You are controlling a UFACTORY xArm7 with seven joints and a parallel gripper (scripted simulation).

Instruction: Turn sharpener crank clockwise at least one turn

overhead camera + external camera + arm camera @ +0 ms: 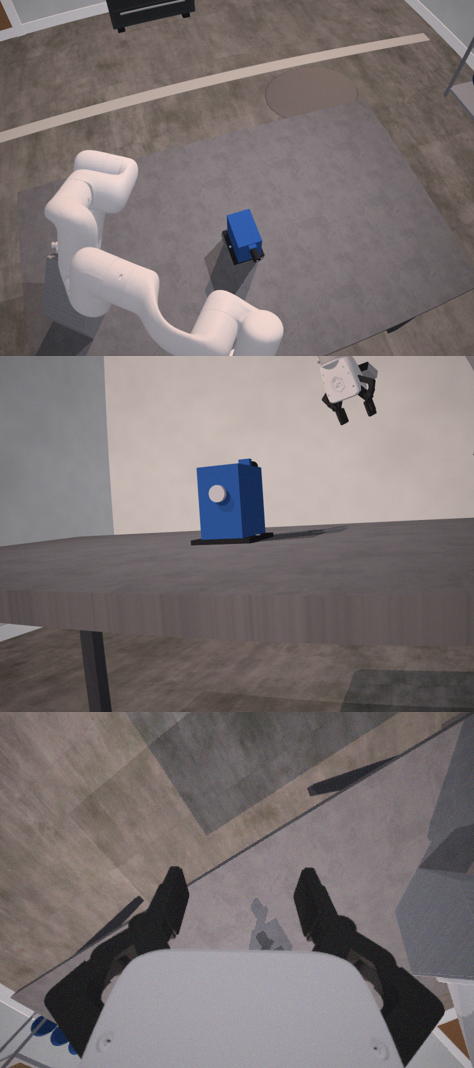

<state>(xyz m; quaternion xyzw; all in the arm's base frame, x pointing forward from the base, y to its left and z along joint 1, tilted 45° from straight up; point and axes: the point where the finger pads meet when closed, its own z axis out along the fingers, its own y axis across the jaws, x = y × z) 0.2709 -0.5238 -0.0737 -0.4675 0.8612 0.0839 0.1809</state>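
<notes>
My gripper is now 380 mm to the right of the dark crank knob, 140 mm above it and 130 mm short of it.
</notes>
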